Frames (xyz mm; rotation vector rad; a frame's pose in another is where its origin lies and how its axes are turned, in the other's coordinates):
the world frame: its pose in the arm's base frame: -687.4 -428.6 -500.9 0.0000 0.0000 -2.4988
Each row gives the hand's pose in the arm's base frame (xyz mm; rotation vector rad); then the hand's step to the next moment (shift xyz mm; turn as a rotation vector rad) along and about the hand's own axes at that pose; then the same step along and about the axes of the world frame.
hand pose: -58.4 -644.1 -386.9 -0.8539 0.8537 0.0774
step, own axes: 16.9 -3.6 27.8 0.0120 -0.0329 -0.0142
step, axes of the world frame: -31.7 8.3 0.5 0.0117 0.0352 0.0074
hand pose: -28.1 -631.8 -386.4 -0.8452 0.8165 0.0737
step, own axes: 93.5 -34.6 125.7 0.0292 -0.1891 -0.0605
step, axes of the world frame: -148.1 61.1 8.0 0.0645 0.1735 0.0775
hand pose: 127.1 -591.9 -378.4 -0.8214 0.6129 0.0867
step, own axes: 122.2 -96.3 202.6 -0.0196 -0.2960 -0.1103
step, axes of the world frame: -216.2 89.5 102.4 0.1505 0.2354 0.1486
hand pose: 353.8 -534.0 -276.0 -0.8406 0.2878 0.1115
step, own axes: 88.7 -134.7 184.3 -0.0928 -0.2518 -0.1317
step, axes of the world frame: -149.2 53.1 186.8 0.2088 0.1737 0.1250
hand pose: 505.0 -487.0 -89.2 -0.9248 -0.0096 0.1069
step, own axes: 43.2 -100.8 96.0 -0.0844 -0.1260 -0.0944
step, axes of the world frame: -49.6 11.6 136.6 0.1493 0.0863 0.0468
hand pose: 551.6 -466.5 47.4 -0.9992 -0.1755 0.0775
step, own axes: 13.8 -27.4 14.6 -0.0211 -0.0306 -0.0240
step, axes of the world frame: -8.0 6.8 32.3 0.0371 0.0215 0.0107
